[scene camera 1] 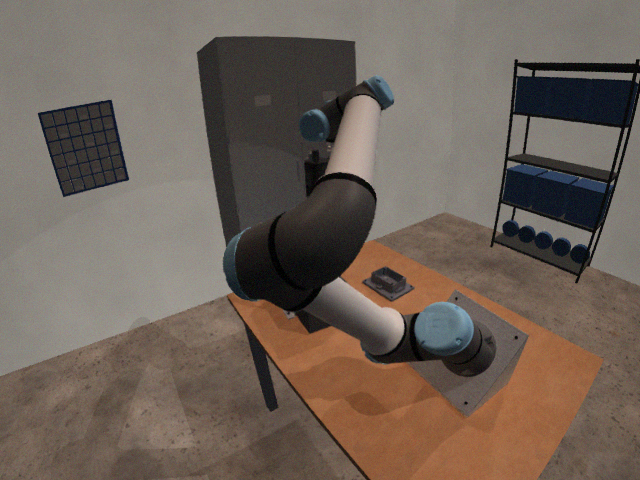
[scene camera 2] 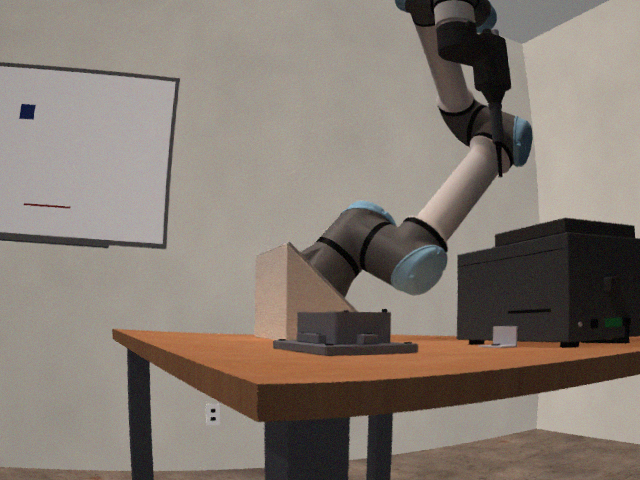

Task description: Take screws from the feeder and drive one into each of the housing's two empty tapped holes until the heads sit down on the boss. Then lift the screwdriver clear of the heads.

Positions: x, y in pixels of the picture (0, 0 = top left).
Scene:
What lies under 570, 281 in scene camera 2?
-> A black screw feeder.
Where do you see a flat base plate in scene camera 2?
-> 289, 345

